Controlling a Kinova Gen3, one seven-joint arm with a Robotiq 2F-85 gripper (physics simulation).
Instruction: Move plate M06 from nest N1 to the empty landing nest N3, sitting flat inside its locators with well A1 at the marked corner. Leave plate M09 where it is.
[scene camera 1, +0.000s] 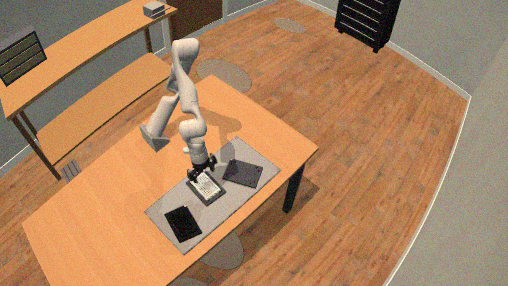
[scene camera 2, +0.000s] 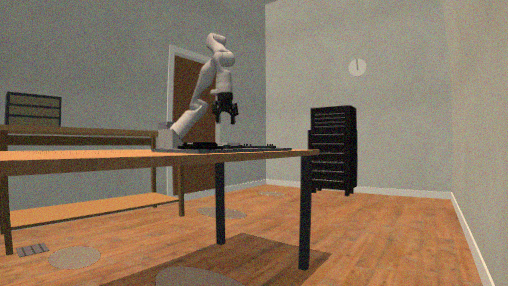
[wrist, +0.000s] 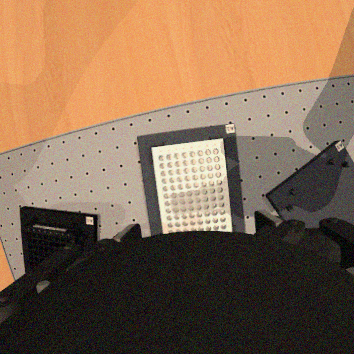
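The white well plate (scene camera 1: 206, 186) (wrist: 192, 185), the likely M06, lies in the middle dark nest (wrist: 149, 192). It looks flat, with an even rim of nest at both sides. The nest's corner label (wrist: 230, 128) is at the upper right in the wrist view; the plate's own A1 mark is not readable. My gripper (scene camera 1: 203, 170) (scene camera 2: 226, 122) (wrist: 197, 230) is open and empty, raised above this plate; it hides the plate's near end in the wrist view. A black plate (scene camera 1: 182, 223) (wrist: 52, 245), likely M09, lies in the left nest. Nest numbers are not readable.
An empty dark nest (scene camera 1: 243, 173) (wrist: 310, 187) with small upright locators lies to the right, turned at an angle. All the nests are on a grey perforated board (scene camera 1: 161, 204) (wrist: 115, 155) on the wooden table (scene camera 1: 90, 220). A long bench (scene camera 1: 85, 45) stands behind.
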